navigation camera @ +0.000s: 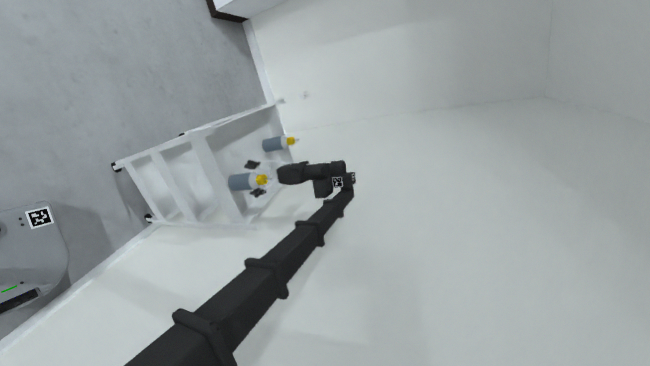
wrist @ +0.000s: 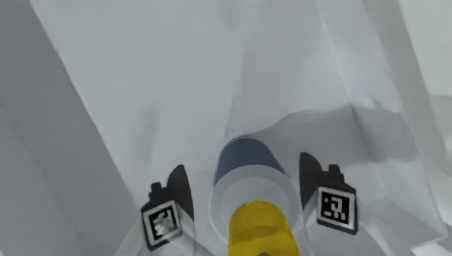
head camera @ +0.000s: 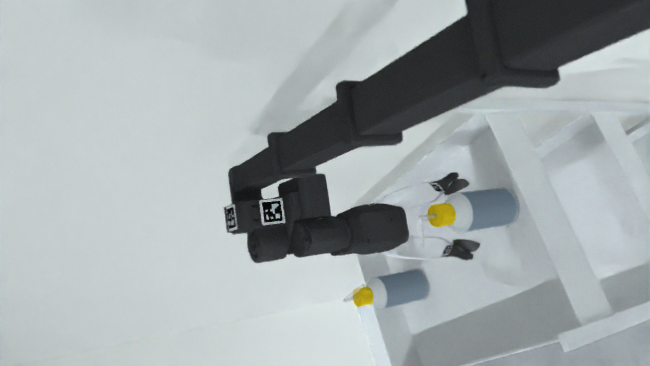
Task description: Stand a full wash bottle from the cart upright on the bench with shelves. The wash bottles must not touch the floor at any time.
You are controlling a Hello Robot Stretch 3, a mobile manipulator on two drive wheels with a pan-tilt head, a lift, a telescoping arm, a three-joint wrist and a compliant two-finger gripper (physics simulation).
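Places are measured from the robot's base along level axes (x ahead, y left, z up), in metres.
Pixels of known places: gripper, fingertip midpoint: [navigation camera: 248, 179] [head camera: 470, 214].
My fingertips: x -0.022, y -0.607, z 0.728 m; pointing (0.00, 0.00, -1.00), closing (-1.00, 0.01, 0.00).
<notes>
Behind a point stands the place of what it marks.
A wash bottle [head camera: 492, 207] @(x -0.027, y -0.567, z 0.722 m) [navigation camera: 241, 181] @(x -0.021, y -0.568, z 0.731 m) [wrist: 250, 187] with a blue-grey body, pale shoulder and yellow cap stands in the white cart [head camera: 549, 215] @(x -0.003, y -0.495, z 0.696 m) [navigation camera: 215, 175] @(x 0.018, y -0.488, z 0.704 m). My gripper [head camera: 460, 216] @(x -0.022, y -0.607, z 0.728 m) [navigation camera: 255, 178] @(x -0.022, y -0.607, z 0.728 m) [wrist: 242, 177] @(x -0.022, y -0.607, z 0.728 m) is open, with one finger on each side of this bottle near its shoulder and cap. In the wrist view gaps show between the bottle and both fingertips. A second, similar wash bottle [head camera: 407, 288] @(x 0.090, y -0.806, z 0.715 m) [navigation camera: 274, 144] @(x 0.087, y -0.806, z 0.730 m) stands in the same cart section, near its end edge. I cannot identify the bench with shelves in these views.
The cart's raised side rails and cross boards surround the bottles. My extended arm [head camera: 415, 85] @(x -0.099, y -0.286, z 1.084 m) [navigation camera: 250, 290] @(x -0.084, y -0.174, z 1.084 m) runs beside the cart, over a large pale surface. A white, dark-edged object [navigation camera: 245, 6] @(x 1.251, y -1.405, z 0.251 m) is at the navigation view's top. My base [navigation camera: 35, 250] @(x -0.103, y -0.090, z 0.160 m) is at its lower left.
</notes>
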